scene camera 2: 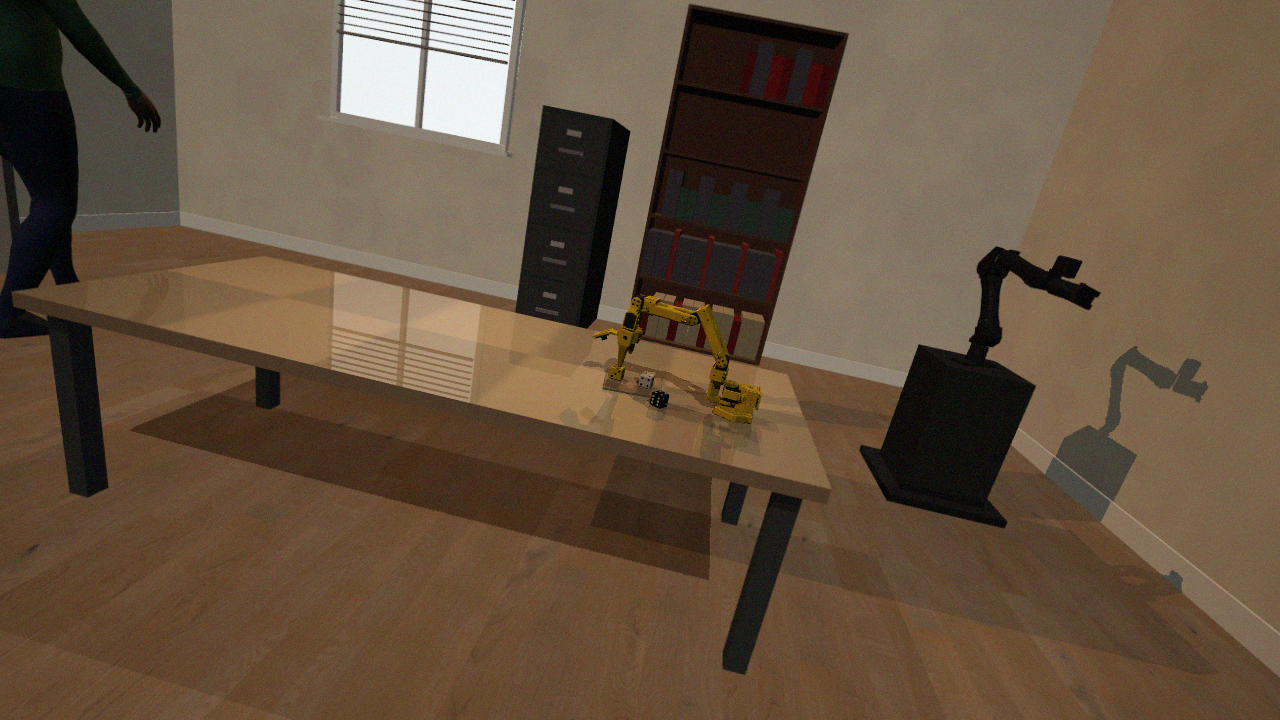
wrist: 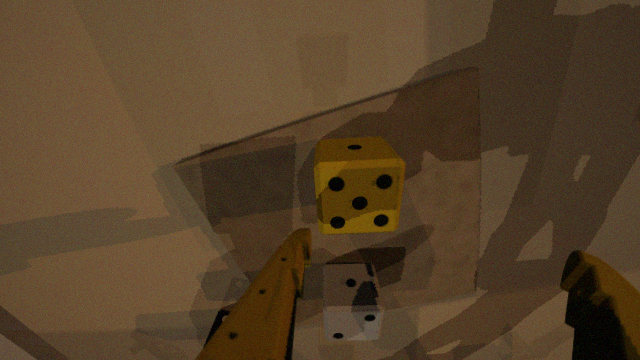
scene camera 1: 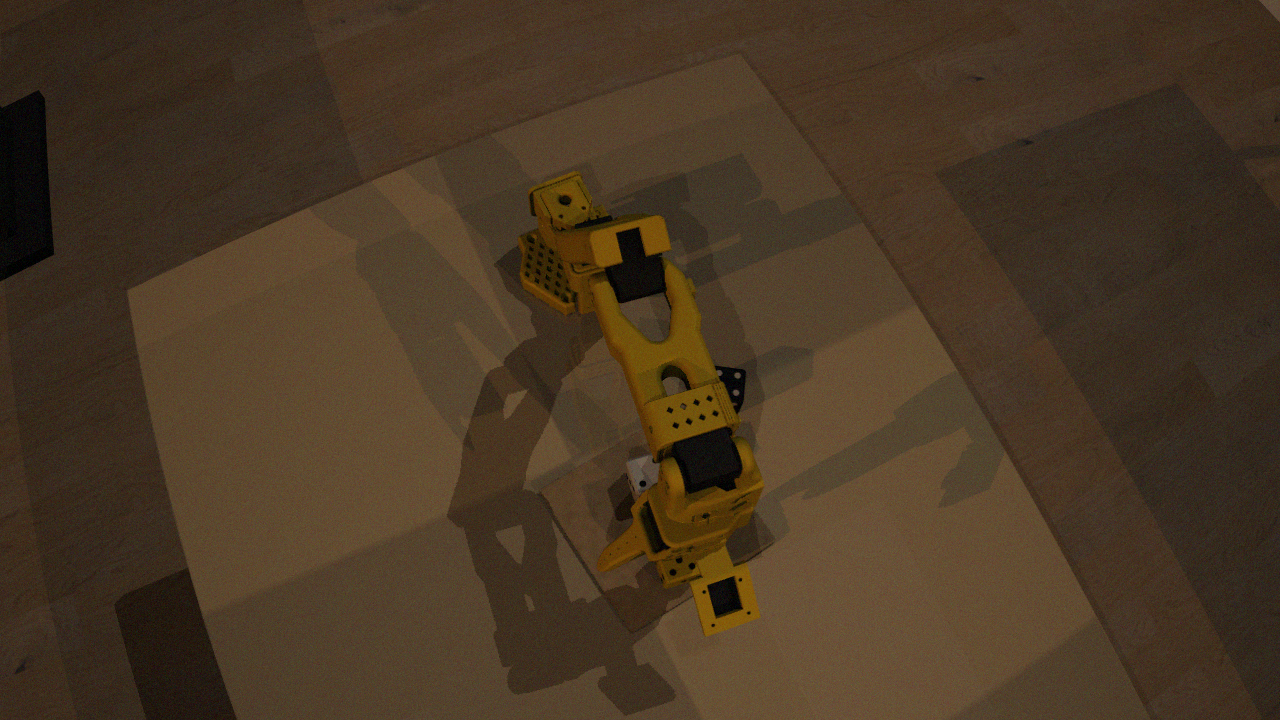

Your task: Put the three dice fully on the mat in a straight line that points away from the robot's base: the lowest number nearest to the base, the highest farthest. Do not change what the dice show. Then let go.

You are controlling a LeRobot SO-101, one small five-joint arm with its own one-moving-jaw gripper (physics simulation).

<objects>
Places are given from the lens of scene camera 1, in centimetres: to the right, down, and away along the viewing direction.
black die (scene camera 1: 734, 379): 8, 2, 73
brown mat (scene camera 1: 592, 504): -4, 12, 71
</objects>
